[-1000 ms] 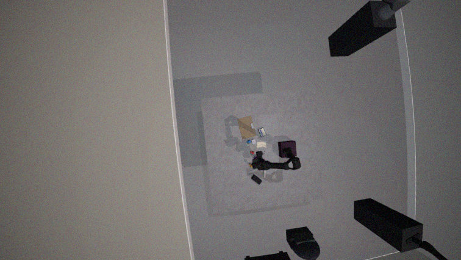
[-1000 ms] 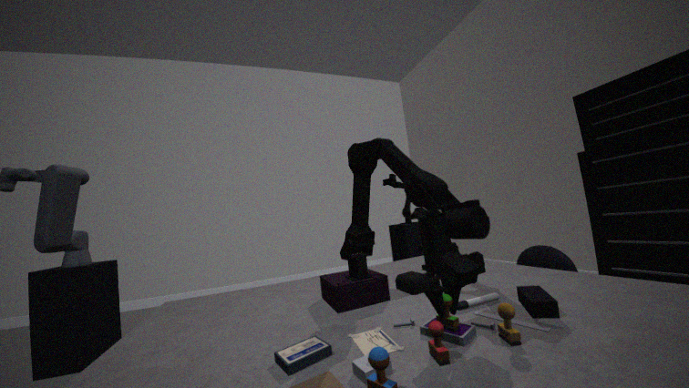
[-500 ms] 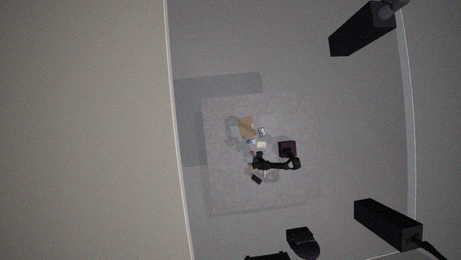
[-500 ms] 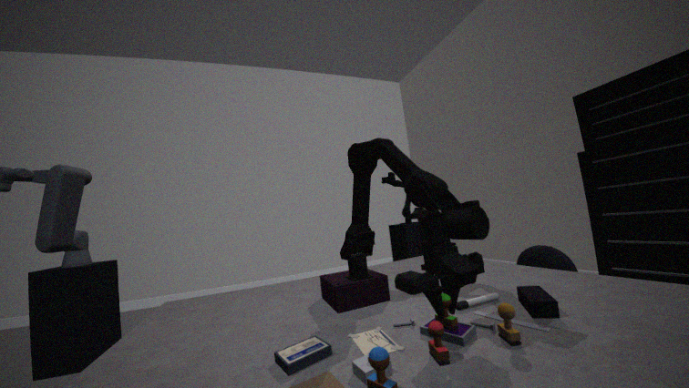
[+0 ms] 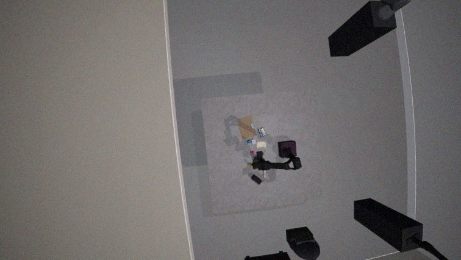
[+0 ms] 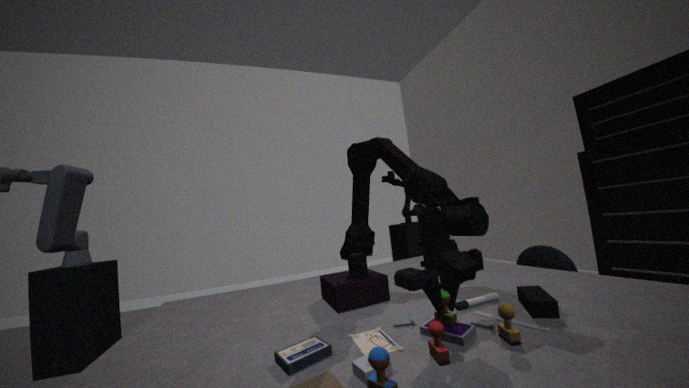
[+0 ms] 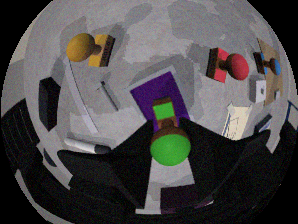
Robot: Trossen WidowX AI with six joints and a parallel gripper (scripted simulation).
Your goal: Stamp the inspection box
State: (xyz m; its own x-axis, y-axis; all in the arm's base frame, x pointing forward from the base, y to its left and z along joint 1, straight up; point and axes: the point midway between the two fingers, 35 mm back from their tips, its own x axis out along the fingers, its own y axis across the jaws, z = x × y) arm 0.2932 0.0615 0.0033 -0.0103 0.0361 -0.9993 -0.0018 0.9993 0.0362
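Right now my gripper tip is 40 mm above the purple ink pad. The rest, counted from my gripper tip: green-knobbed stamp: right at my gripper tip; red-knobbed stamp: 70 mm to the right, 60 mm ahead, 20 mm below; yellow-knobbed stamp: 80 mm ahead, 70 mm to the left, 20 mm below.
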